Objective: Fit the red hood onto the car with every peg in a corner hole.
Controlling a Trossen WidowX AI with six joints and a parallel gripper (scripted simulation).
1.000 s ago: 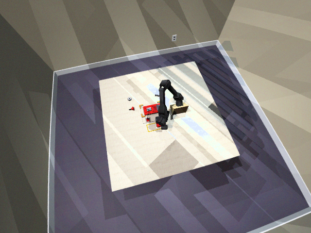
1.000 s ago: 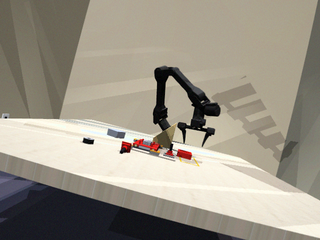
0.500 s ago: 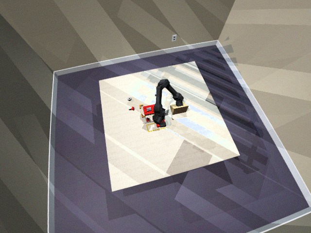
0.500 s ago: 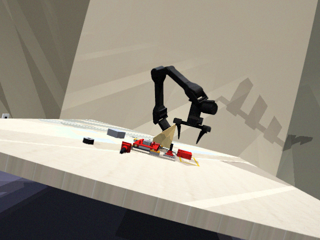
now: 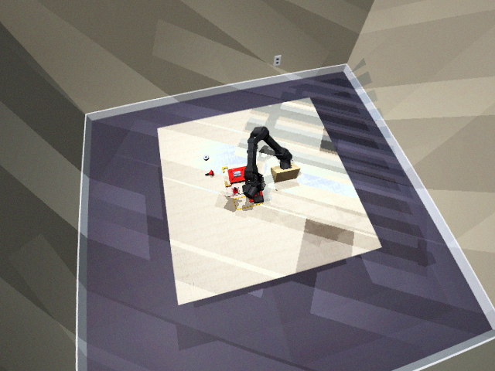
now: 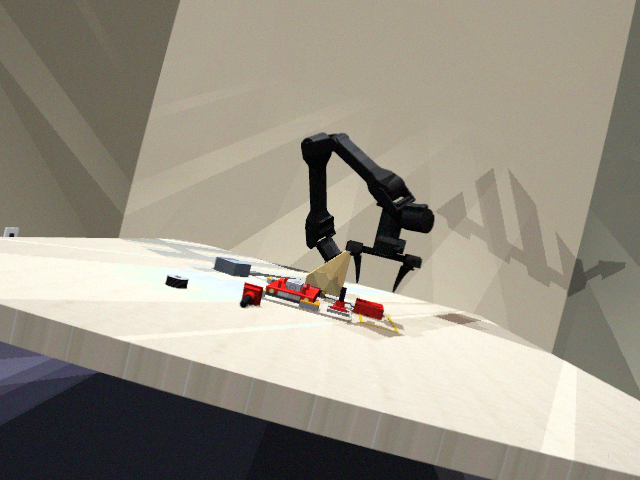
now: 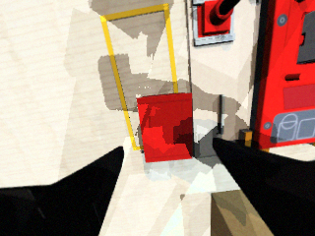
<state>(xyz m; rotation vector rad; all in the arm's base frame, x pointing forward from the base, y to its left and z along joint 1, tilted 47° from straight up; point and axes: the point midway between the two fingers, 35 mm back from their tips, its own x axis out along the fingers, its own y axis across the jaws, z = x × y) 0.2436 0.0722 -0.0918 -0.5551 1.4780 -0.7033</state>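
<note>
The red hood lies 5 cm below my gripper tip. The rest, counted from my gripper tip: black wheel 27 cm ahead, 39 cm to the right, 6 cm below.
</note>
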